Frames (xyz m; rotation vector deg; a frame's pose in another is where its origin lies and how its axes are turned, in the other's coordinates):
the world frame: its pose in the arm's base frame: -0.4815 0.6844 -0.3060 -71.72 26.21 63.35
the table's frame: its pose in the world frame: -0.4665 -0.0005 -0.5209 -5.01 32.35 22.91
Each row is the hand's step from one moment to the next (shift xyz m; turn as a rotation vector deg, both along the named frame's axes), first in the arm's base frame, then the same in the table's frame.
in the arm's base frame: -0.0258 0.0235 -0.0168 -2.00 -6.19 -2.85
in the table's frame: 0.0063 0.0226 0.0308 3.58 3.66 -4.92
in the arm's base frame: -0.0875 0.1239 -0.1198 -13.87 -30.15 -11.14
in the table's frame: 0.0728 0.0774 0.1614 13.99 21.39 -23.92
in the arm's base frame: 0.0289 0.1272 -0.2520 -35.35 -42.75 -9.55
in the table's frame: 0.2220 -0.0152 0.1761 10.75 44.50 -32.75
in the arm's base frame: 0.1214 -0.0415 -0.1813 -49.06 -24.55 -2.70
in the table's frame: 0.2063 -0.0804 -0.0176 -2.18 52.90 -14.62
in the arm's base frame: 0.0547 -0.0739 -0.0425 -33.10 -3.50 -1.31
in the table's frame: 0.0664 -0.0309 -0.0700 -4.58 32.90 2.52
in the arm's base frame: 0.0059 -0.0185 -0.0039 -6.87 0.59 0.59
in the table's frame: 0.0086 -0.0012 -0.0178 -2.04 6.42 1.58
